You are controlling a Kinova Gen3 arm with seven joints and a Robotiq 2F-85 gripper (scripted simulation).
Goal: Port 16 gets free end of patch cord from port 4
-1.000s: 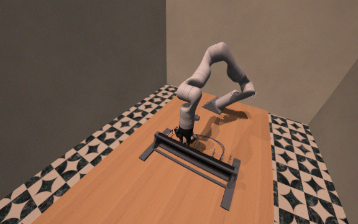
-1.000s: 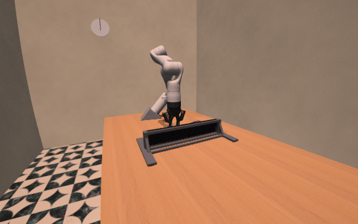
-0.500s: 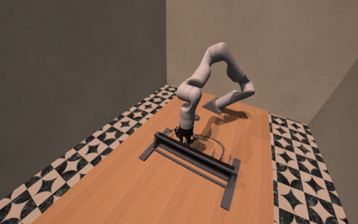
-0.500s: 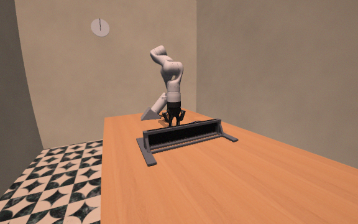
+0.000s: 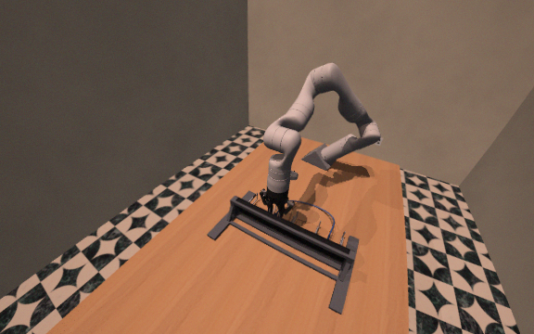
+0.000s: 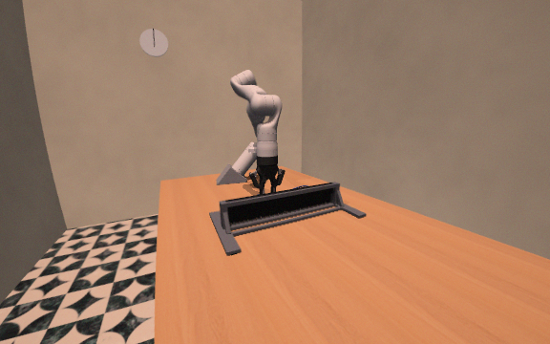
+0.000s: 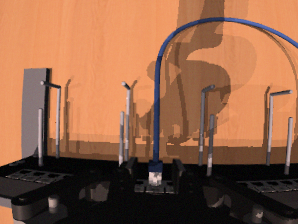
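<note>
My hand is 1 cm short of the patch cord plug and 1 cm above it.
</note>
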